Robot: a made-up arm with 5 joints. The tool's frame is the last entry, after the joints.
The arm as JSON. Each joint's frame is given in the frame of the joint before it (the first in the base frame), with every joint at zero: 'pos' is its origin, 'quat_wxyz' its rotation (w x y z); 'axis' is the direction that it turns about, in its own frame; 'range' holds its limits. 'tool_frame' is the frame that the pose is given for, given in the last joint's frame.
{
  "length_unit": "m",
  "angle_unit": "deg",
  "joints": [
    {
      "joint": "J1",
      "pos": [
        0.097,
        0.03,
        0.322
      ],
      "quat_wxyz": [
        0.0,
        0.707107,
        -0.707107,
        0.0
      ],
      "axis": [
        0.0,
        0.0,
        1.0
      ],
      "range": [
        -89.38,
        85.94
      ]
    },
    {
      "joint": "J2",
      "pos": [
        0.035,
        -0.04,
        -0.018
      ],
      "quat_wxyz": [
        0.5,
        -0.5,
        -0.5,
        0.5
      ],
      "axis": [
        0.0,
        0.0,
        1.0
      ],
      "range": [
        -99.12,
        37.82
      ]
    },
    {
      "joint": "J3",
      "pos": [
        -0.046,
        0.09,
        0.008
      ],
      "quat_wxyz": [
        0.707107,
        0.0,
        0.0,
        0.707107
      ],
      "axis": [
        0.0,
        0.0,
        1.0
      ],
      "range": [
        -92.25,
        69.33
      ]
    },
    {
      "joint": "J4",
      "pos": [
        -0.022,
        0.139,
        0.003
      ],
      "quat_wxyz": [
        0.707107,
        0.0,
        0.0,
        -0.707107
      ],
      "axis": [
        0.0,
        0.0,
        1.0
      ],
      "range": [
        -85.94,
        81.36
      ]
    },
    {
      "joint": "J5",
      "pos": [
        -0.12,
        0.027,
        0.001
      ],
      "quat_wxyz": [
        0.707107,
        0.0,
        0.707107,
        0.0
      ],
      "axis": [
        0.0,
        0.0,
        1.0
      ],
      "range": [
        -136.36,
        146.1
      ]
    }
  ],
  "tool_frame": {
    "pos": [
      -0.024,
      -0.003,
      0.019
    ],
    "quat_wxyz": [
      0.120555,
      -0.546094,
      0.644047,
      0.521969
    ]
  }
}
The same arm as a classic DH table. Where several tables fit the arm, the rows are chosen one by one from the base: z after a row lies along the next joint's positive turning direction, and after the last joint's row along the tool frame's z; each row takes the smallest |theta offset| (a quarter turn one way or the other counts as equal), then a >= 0, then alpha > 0; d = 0 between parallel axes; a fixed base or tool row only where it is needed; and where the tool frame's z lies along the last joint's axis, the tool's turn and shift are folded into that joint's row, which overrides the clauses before.
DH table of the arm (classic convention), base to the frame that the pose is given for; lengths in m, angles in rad. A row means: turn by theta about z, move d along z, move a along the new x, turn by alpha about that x. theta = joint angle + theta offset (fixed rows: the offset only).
base (fixed): theta_offset 0.2999, d 0, a 0.1015, alpha 3.1416
J1: theta_offset 0.2999, d -0.34, a 0.04, alpha 1.5708
J2: theta_offset -1.0983, d 0, a 0.1011, alpha 0
J3: theta_offset 1.2553, d 0, a 0.1407, alpha 0
J4: theta_offset 1.4138, d -0.023, a -0.027, alpha -1.5708
J5: theta_offset -1.0945, d -0.0971, a 0.0227, alpha 2.0109
tool (fixed): theta_offset -0.9303, d 0.0092, a 0, alpha 0
Joint limits (rad, base to tool): -1.56..1.4999 -1.73..0.6601 -1.6101..1.21 -1.4999..1.42 -2.3799..2.5499

